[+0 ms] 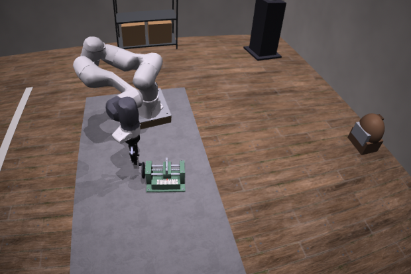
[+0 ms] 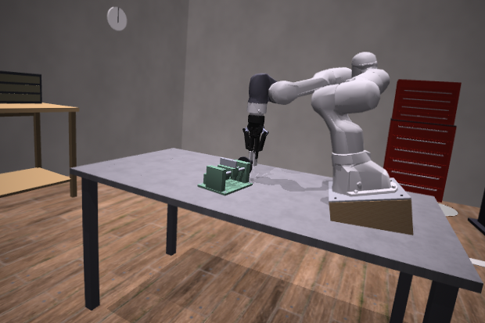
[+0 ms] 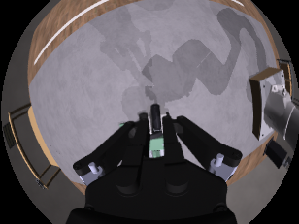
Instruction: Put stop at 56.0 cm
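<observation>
The black handwheel is 20 mm to the left of my hand, 20 mm below it and 10 mm ahead of it. Also, from my hand: stop carriage (140 mm to the left, 80 mm ahead, 20 mm below).
</observation>
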